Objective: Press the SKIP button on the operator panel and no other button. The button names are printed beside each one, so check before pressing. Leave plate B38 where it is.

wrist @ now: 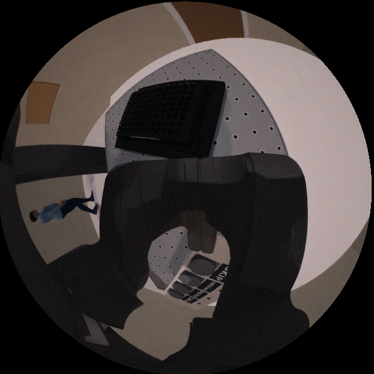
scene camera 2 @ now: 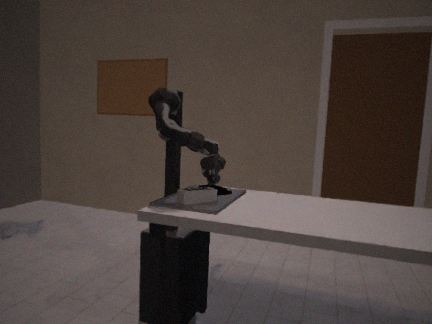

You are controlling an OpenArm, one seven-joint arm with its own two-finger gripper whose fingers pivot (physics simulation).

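Observation:
The operator panel (scene camera 2: pixel 198 196) (wrist: pixel 206 280) is a low pale box with a row of round grey buttons. In the wrist view the SKIP label (wrist: pixel 223 273) is partly cut off by the gripper body, beside the largest-looking button (wrist: pixel 204 266). RESUME, RETRY and CALL labels follow toward the lower left. My gripper (scene camera 2: pixel 213 183) (wrist: pixel 205 206) is shut and empty, pointing down. Its fingertips appear just beside the SKIP button's upper edge in the wrist view; contact cannot be told. A black plate (scene camera 2: pixel 224 191) (wrist: pixel 165 112), its name not readable, lies behind the panel.
The panel and black plate are on a grey perforated board (scene camera 2: pixel 227 202) (wrist: pixel 242 125) at the end of a long white table (scene camera 2: pixel 320 220) (wrist: pixel 330 150). The arm's dark post (scene camera 2: pixel 172 167) stands at that end. A person (wrist: pixel 52 212) shows at the left in the wrist view.

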